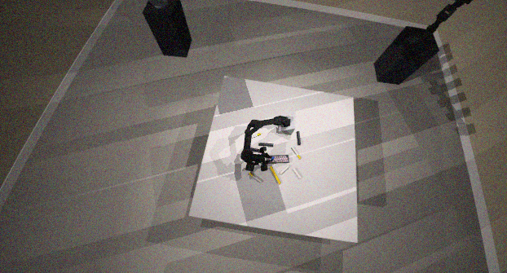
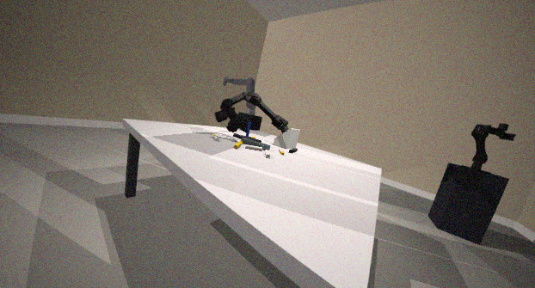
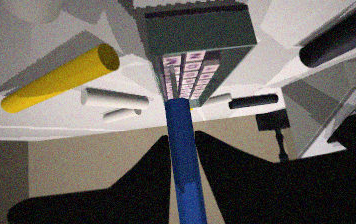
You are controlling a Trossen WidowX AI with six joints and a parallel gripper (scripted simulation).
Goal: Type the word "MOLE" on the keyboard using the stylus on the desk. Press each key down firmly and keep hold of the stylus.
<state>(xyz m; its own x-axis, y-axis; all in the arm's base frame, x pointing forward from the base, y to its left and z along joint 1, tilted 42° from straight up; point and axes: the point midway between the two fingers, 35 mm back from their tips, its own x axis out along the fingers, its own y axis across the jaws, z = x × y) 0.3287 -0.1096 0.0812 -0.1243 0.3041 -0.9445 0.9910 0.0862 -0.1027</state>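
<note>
The yellow pencil lies 11 cm ahead of my gripper tip, 4 cm to the left of it and 6 cm below it. Also, from my gripper tip: blue stylus: 1 cm below.
</note>
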